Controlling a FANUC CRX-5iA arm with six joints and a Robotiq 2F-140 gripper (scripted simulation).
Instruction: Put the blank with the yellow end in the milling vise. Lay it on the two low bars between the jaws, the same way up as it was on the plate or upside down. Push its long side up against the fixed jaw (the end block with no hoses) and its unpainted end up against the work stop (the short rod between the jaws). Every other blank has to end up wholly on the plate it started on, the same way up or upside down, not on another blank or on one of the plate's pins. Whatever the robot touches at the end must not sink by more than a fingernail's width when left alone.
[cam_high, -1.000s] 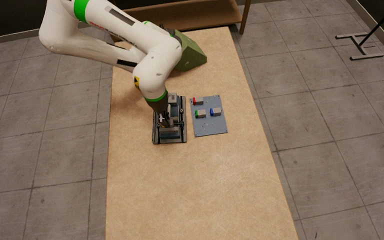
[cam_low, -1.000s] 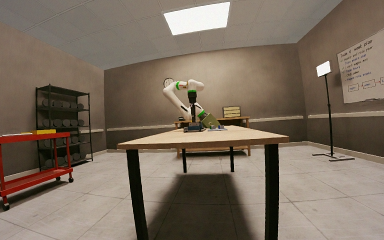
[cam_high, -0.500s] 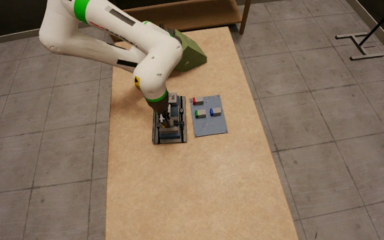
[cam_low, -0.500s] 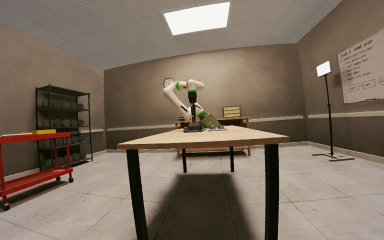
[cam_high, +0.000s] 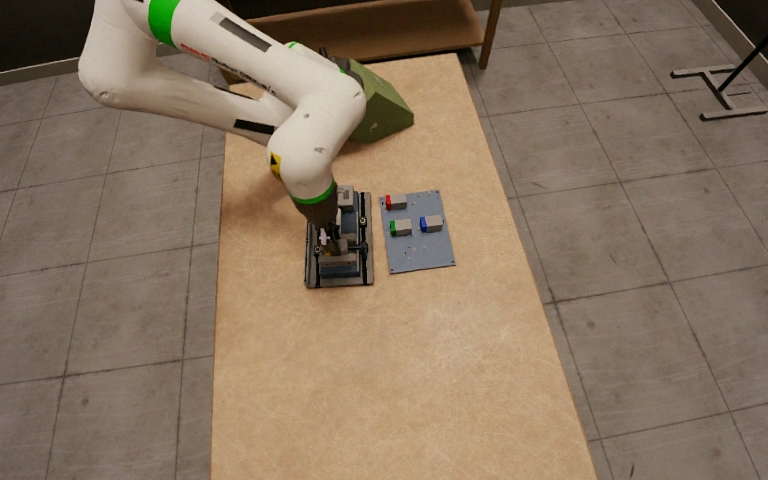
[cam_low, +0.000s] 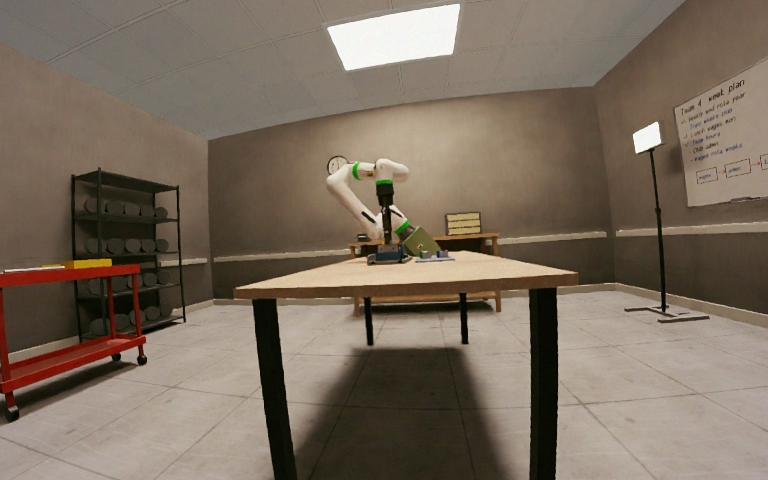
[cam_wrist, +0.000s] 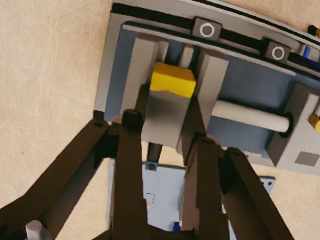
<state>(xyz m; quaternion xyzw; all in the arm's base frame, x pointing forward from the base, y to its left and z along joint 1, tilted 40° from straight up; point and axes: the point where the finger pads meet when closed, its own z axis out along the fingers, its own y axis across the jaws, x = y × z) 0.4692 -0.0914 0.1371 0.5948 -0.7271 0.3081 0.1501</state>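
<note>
My gripper is now 30 mm short of the fixed jaw, 10 mm to the left of it and 60 mm above it. From my hand the other things lie so: green-ended blank 40 mm behind, 190 mm to the left, 110 mm below; then hose end block 160 mm behind, 40 mm to the left, 60 mm below; then work stop 10 mm ahead, 50 mm to the left, 50 mm below.
</note>
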